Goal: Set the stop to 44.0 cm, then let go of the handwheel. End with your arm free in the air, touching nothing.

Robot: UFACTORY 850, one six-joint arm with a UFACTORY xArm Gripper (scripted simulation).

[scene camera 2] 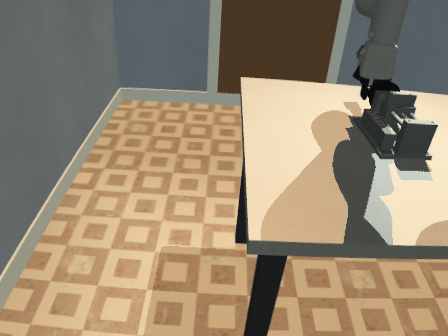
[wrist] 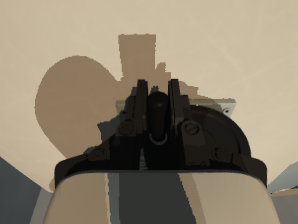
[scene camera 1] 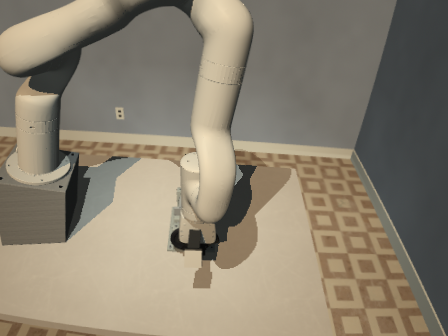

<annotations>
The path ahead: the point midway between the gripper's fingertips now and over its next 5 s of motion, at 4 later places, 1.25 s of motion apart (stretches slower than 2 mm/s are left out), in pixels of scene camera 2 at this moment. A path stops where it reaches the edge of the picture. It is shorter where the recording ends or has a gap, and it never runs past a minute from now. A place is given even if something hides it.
My gripper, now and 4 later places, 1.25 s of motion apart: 366, 98; 382, 87; 381, 105; 366, 97; 385, 89
</annotations>
